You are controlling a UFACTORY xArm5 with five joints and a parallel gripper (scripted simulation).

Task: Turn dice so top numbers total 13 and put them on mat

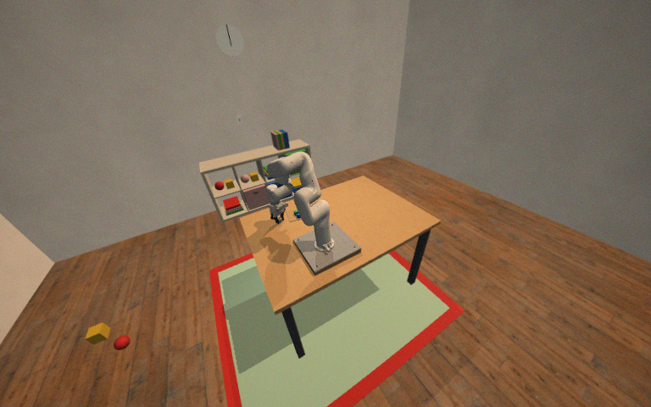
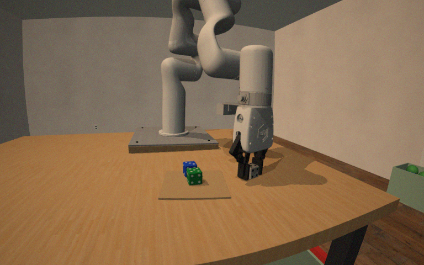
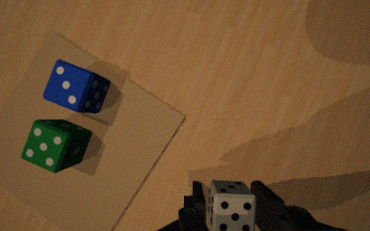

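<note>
Now: hand 10 mm above the white die. The rest, counted from my hand: green die 140 mm to the right, 10 mm ahead; then blue die 140 mm to the right, 30 mm behind; then tan mat 140 mm to the right, 20 mm below, 10 mm ahead.
</note>
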